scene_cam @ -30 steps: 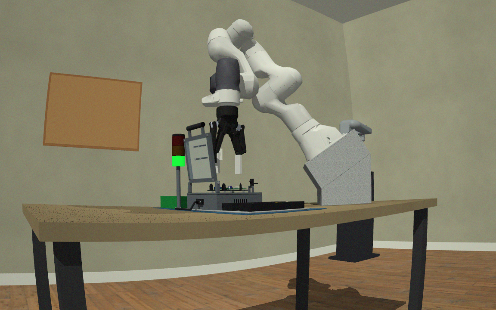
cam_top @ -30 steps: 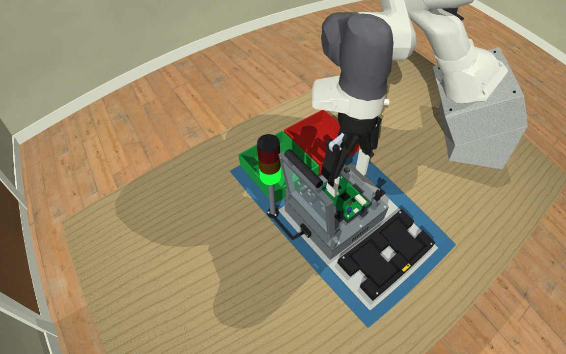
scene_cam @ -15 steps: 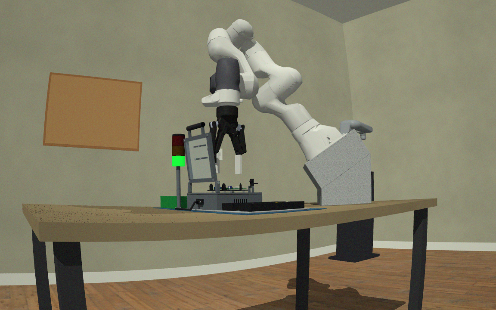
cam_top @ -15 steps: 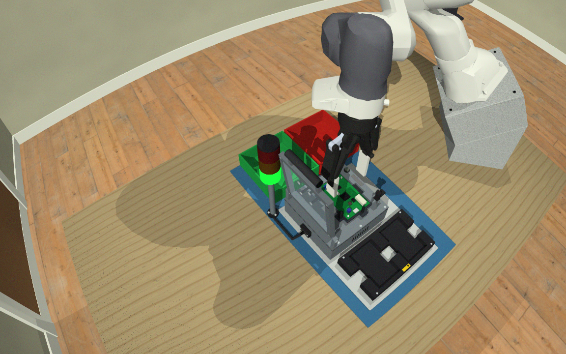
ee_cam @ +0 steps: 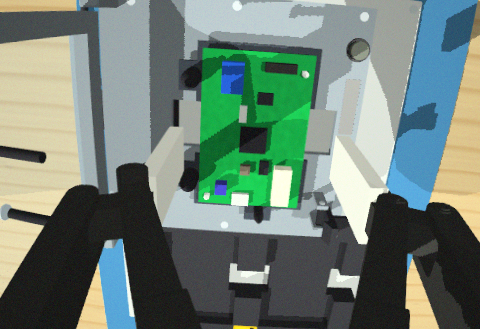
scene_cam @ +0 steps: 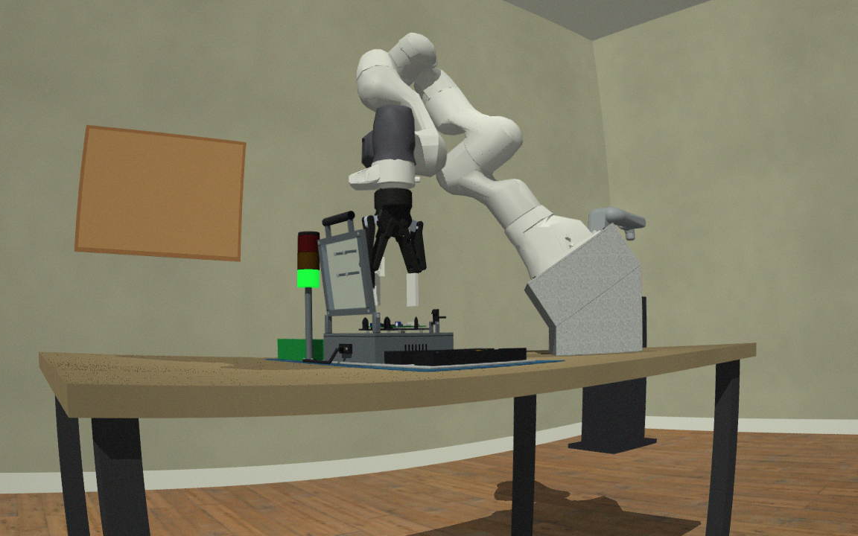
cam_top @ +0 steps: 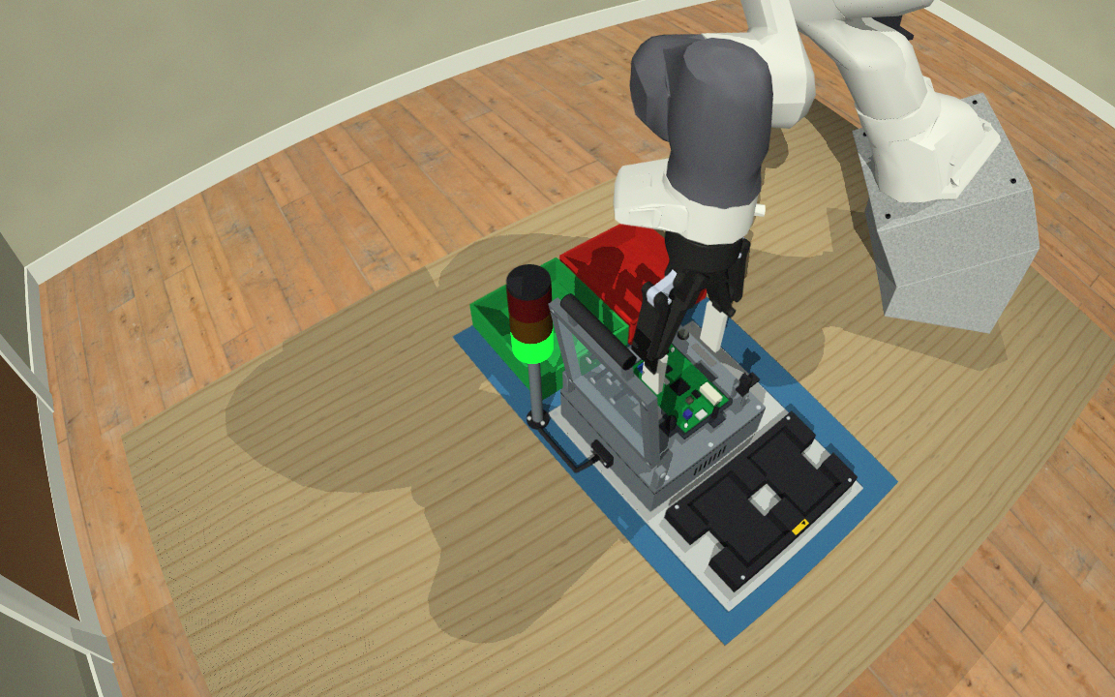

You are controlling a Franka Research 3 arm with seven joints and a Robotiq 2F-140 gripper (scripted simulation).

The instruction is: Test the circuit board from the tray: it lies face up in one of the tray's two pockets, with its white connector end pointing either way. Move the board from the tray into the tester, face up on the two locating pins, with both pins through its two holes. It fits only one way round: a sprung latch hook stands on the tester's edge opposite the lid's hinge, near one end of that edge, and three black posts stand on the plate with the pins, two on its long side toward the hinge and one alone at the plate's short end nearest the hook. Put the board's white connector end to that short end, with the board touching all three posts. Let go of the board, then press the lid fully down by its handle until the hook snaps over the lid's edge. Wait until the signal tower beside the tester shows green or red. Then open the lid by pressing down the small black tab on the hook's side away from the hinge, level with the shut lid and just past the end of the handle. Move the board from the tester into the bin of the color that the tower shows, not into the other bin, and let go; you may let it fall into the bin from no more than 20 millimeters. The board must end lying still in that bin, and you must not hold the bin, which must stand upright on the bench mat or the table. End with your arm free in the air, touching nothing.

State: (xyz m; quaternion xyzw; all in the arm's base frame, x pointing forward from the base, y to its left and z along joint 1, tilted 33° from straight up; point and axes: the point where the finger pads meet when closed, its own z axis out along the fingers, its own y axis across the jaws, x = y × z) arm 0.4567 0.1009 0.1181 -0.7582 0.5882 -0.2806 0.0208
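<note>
Now: the green circuit board 6 cm below my hand. The rest, counted from my hand: clear lid 11 cm ahead, 2 cm to the left, 5 cm above; then latch hook 7 cm behind, 5 cm to the left, 5 cm below; then tester plate 1 cm ahead, 1 cm to the left, 7 cm below.
</note>
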